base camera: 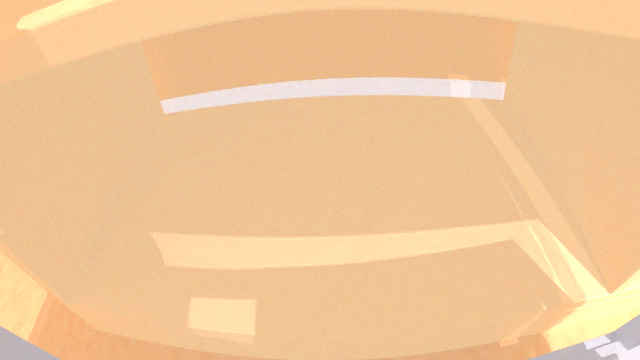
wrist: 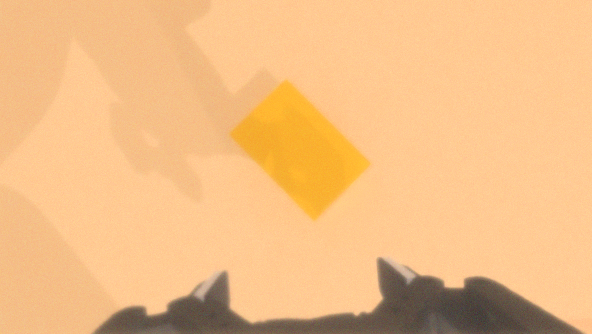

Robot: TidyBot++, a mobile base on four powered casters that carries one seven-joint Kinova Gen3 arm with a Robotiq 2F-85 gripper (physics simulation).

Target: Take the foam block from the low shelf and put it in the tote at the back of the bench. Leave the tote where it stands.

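Frame: origin at the arm's base, x ahead, y left, z up, level; metres.
Seen in the pictures: gripper, fingertip midpoint: (wrist: 303,280).
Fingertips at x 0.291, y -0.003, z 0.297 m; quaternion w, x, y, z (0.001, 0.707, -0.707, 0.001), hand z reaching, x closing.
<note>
A point is followed by its place in that frame.
The foam block (wrist: 300,150) @(x 0.371, y -0.008, z 0.259 m), a yellow-orange rectangular block, lies flat on the pale orange shelf surface (wrist: 475,150) @(x 0.364, y -0.176, z 0.214 m) in the wrist view. Its long sides run diagonally from upper left to lower right. A shadow falls over part of it. My gripper (wrist: 303,280) @(x 0.291, y -0.003, z 0.297 m) is open, with nothing between its fingertips. Its two dark fingers show at the bottom of the wrist view, and the block shows above the gap between them, apart from both tips. The height of the fingers over the block is hard to tell. I cannot make out the block or the tote in the washed-out base camera view.
In the base camera view a whitish strip (base camera: 330,87) @(x 0.603, y -0.006, z -0.317 m) crosses the upper part. A paler band (base camera: 300,252) @(x 0.302, y 0.037, z -0.317 m) crosses lower down, above a small light rectangle (base camera: 222,316) @(x 0.231, y 0.108, z -0.317 m). A slanted light band runs at the right. Arm-shaped shadows lie at the left of the wrist view.
</note>
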